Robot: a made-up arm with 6 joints. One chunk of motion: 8 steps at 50 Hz.
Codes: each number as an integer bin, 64 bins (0 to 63) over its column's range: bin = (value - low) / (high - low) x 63, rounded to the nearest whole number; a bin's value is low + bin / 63 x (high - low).
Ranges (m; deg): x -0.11..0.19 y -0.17..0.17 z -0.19..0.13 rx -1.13..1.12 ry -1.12..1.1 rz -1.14..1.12
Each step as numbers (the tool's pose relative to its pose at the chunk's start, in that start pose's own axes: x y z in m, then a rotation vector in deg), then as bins.
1 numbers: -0.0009 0.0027 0.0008 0.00 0.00 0.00
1 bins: 23 32 38 32 32 32
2 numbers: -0.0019 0.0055 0.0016 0.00 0.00 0.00
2 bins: 23 33 38 32 32 32
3 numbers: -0.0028 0.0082 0.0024 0.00 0.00 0.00
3 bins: 23 33 38 32 32 32
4 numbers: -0.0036 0.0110 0.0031 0.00 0.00 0.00
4 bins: 22 34 38 32 32 32
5 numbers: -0.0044 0.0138 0.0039 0.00 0.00 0.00
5 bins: 22 34 38 32 32 32
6 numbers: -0.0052 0.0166 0.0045 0.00 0.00 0.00
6 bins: 22 35 38 32 32 32
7 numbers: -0.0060 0.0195 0.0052 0.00 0.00 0.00
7 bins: 22 35 38 32 32 32
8 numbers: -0.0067 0.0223 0.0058 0.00 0.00 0.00
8 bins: 22 36 39 32 32 32
